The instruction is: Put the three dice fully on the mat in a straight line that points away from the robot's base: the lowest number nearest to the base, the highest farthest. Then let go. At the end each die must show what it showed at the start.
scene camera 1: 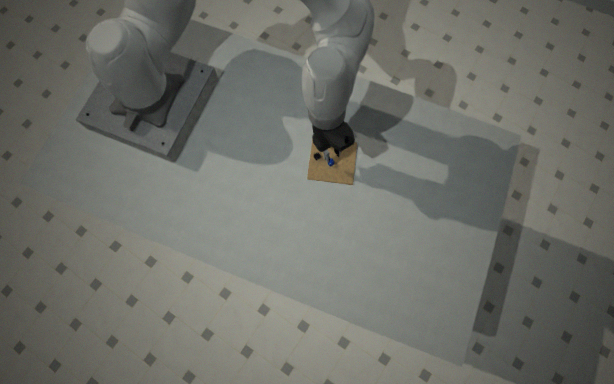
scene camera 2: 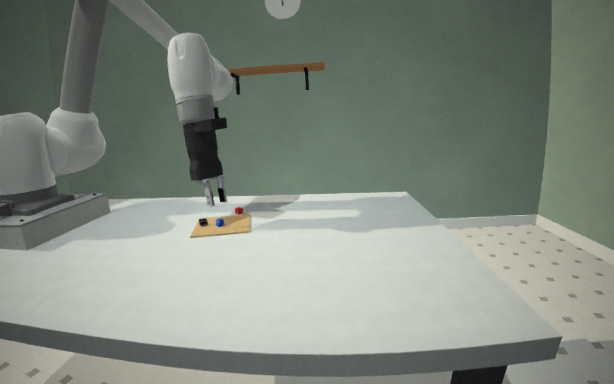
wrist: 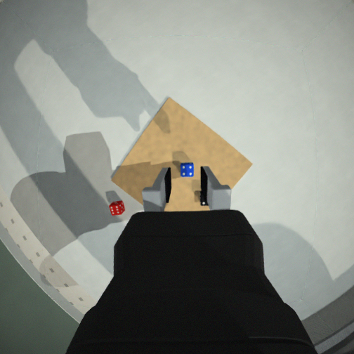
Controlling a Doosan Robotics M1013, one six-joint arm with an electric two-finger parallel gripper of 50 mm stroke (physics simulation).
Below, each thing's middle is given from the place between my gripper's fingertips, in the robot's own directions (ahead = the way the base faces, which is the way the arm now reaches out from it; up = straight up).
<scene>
The tan square mat (scene camera 1: 342, 171) is 1 cm to the left of my hand and 6 cm below it.
</scene>
